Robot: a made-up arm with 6 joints.
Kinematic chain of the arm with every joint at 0, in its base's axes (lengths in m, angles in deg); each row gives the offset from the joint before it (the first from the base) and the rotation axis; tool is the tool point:
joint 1: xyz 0 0 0.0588 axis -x
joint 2: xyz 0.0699 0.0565 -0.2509 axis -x
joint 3: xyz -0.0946 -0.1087 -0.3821 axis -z
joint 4: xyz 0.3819 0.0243 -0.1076 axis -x
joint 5: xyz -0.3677 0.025 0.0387 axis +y
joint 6: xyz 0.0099 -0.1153 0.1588 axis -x
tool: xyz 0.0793 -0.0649 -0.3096
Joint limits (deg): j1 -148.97..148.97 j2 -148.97..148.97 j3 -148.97..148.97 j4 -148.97..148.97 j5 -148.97..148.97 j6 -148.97..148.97
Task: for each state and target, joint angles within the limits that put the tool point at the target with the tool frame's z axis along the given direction. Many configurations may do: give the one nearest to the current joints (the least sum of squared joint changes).
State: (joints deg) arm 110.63 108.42 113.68 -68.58 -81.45 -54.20
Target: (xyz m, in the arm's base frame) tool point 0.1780 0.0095 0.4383 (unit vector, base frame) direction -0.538 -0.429 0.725
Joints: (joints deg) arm 130.29 64.94 140.62 -37.24 -124.23 -92.25
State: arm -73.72 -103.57 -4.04 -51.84 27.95 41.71
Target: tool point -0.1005 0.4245 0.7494 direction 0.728 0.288 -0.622
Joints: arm -68.16 -118.32 21.54 -30.81 55.25 22.97
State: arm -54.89 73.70 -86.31 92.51 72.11 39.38
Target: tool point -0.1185 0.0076 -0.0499 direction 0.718 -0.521 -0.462
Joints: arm -28.24 112.18 -58.17 105.98 107.33 40.84
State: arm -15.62 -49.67 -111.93 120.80 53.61 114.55
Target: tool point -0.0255 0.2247 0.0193 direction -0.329 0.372 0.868
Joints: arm -43.79 -97.91 -95.94 81.25 60.22 71.27
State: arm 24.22 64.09 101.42 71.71 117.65 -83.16
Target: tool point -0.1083 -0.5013 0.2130 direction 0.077 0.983 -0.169
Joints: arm 7.52 113.15 125.82 106.93 92.89 -75.88
